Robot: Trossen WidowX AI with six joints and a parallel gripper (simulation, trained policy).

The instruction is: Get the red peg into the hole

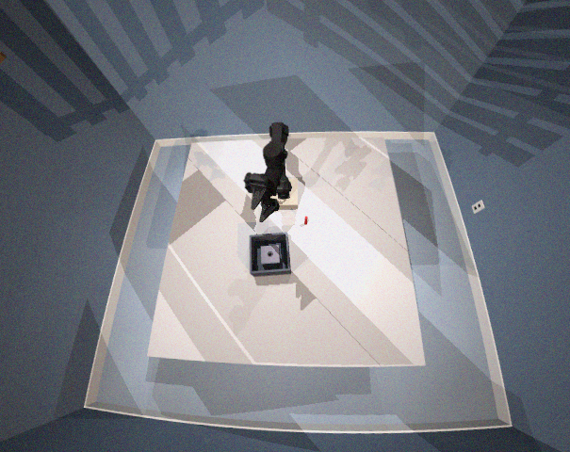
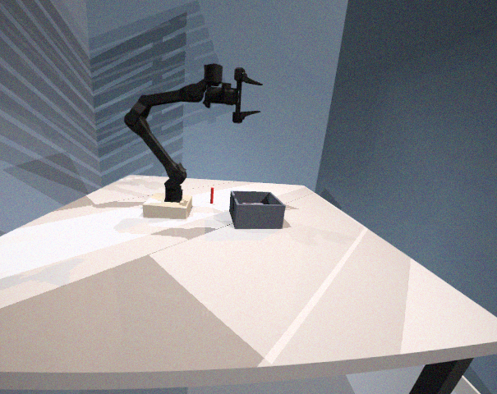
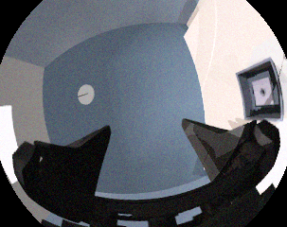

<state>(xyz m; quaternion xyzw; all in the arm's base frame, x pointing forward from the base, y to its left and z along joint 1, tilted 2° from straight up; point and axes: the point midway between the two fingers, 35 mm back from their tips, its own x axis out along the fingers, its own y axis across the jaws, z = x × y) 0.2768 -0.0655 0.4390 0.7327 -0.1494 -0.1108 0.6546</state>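
The red peg lies 44 cm below my gripper tip, 19 cm to the left of it and 16 cm behind it. Round my gripper tip: dark grey box: 45 cm below, 2 cm ahead, 1 cm to the right; light plate: 43 cm below, 2 cm ahead, 1 cm to the right.
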